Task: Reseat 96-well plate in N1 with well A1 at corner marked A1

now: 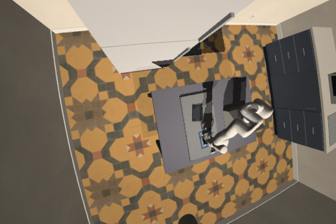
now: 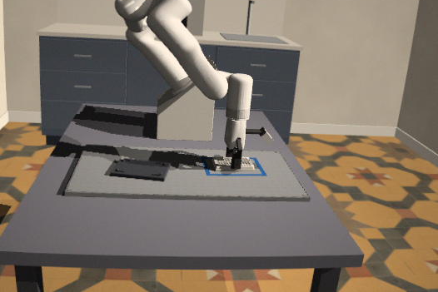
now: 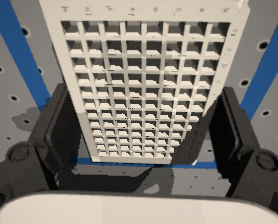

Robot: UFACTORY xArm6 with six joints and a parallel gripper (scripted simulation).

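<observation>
Now: the white 96-well plate 10 mm below my hand. From my hand the other things lie so: dark plate nest N1 (290 mm to the right, 60 mm ahead, 10 mm below); then white tag (360 mm to the right, 10 mm below).
</observation>
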